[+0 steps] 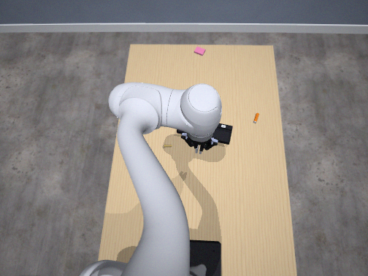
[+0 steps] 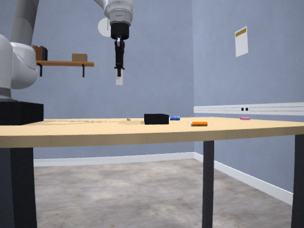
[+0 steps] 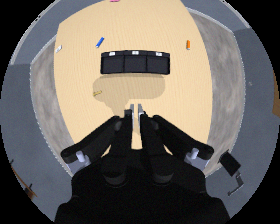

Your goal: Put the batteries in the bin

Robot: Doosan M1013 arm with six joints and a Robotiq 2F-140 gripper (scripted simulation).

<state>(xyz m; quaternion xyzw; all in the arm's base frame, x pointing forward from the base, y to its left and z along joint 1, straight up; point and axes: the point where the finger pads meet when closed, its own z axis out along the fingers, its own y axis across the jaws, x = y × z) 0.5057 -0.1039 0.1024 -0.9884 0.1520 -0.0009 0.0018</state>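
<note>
My hand is 17 cm above the black bin, 14 cm short of it and 4 cm to the left of it. The rest, counted from my hand: blue battery (28 cm ahead, 18 cm below, 7 cm to the left); orange battery (30 cm to the right, 18 cm below, 18 cm ahead); small brass piece (18 cm below, 14 cm to the left, 7 cm ahead).
</note>
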